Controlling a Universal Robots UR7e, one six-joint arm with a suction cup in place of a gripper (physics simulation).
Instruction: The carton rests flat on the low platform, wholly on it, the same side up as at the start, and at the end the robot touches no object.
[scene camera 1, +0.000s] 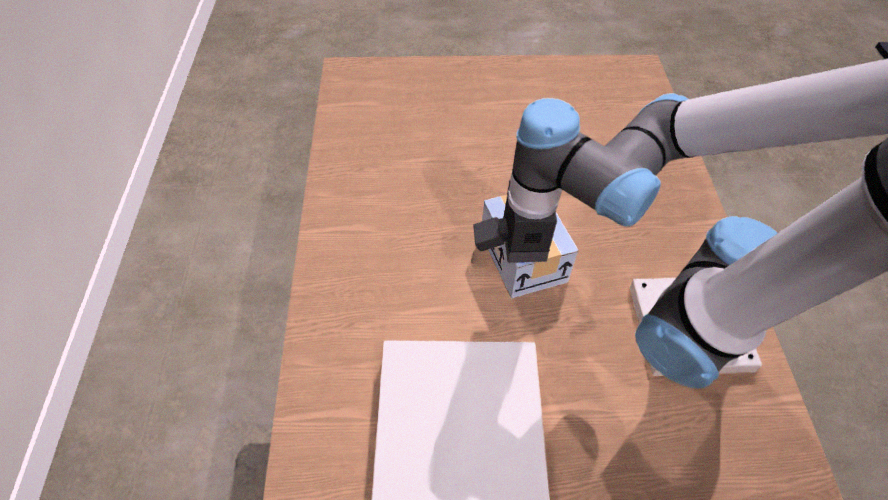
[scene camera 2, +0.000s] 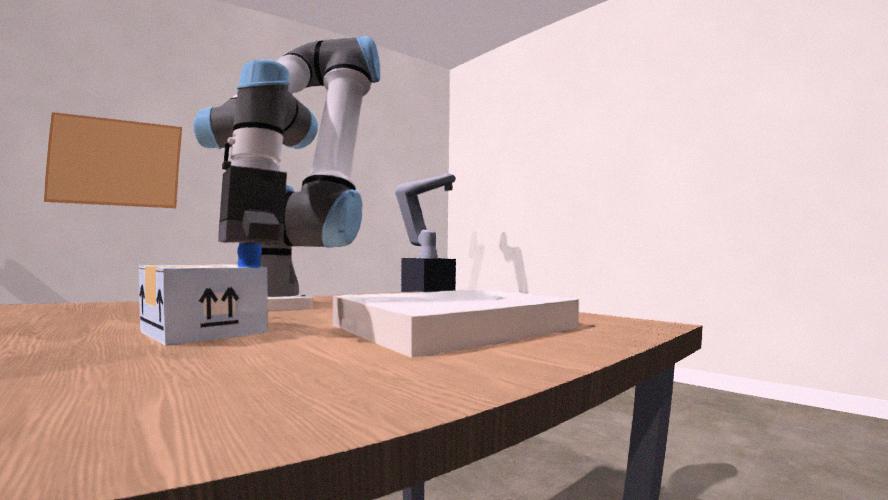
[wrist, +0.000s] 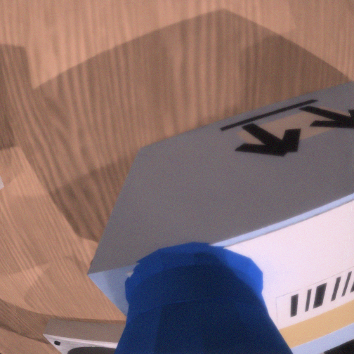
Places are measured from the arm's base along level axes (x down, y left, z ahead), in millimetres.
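Where they show: hand, its tool point: (scene camera 2: 249, 275).
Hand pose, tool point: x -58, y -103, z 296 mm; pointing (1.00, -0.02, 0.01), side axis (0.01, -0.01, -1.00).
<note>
Things, the pixels of their top centre, and the offset from my tool point. Level surfaces: height alone.
- white-blue carton, centre of its top: (scene camera 2: 202, 266) (scene camera 1: 529, 224) dx -13, dy -64, dz -22 mm
- low white platform, centre of its top: (scene camera 1: 460, 440) (scene camera 2: 456, 298) dx +35, dy +295, dz +115 mm
- wooden table, height of its surface: dx +83 mm
The white-blue carton (scene camera 1: 543, 280) (scene camera 2: 214, 304) (wrist: 210, 190) stands upright on the table, with its arrows pointing up and its tape and barcode label on top. My gripper's blue suction cup (scene camera 2: 249, 255) (wrist: 194, 270) rests on the carton's top, close to one edge and near a corner. In scene camera 1 the gripper's dark body (scene camera 1: 528, 248) hides the cup. No gap shows between cup and carton. The low white platform (scene camera 1: 407, 403) (scene camera 2: 494, 329) lies on the table apart from the carton, nearer the camera in scene camera 1.
The arm's white base plate (scene camera 1: 645, 296) is to the right of the carton in scene camera 1. The wooden table (scene camera 1: 347, 248) (scene camera 2: 298, 403) bears carton, platform and arm. A small grey arm (scene camera 2: 411, 214) on a black block (scene camera 2: 428, 274) stands in the background. An orange board (scene camera 2: 111, 161) hangs on the wall.
</note>
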